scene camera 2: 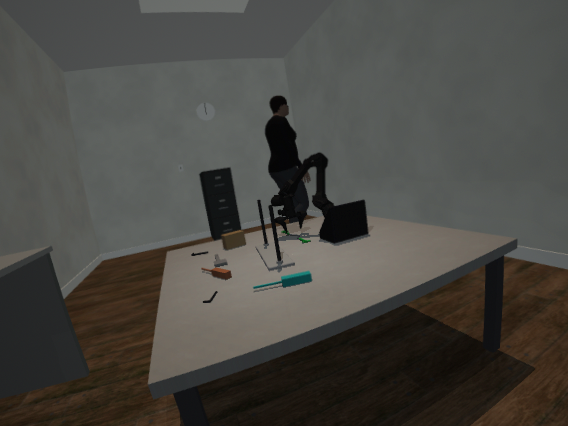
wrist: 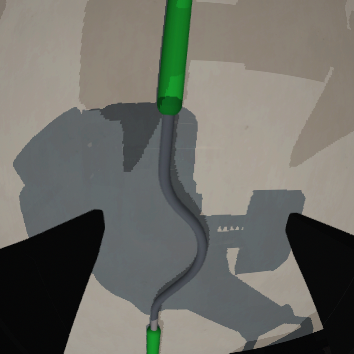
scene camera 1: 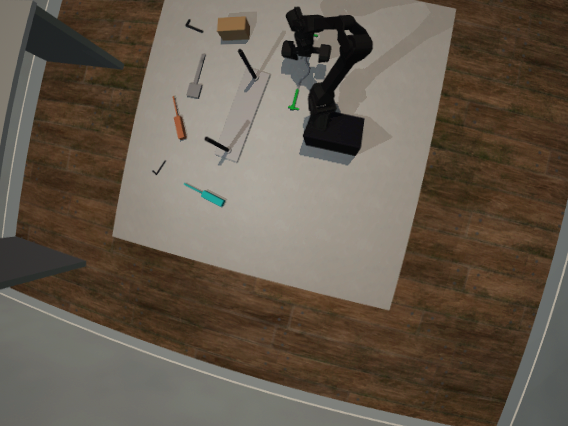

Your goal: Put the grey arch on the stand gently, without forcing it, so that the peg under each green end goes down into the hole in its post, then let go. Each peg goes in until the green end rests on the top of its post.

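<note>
The grey arch lies flat on the table, with a wavy grey middle and green ends. In the wrist view one green end is at the top and the other at the bottom, both cut off by the frame edge. My gripper is open and empty above the arch, its fingers on either side of the grey middle. The stand's pale base lies beside the arch and bears two upright black posts, one at each end with the other.
A tan box stands beyond the stand. A grey flat-headed tool, an orange screwdriver, a teal screwdriver and two black hex keys lie around it. A person stands behind the table.
</note>
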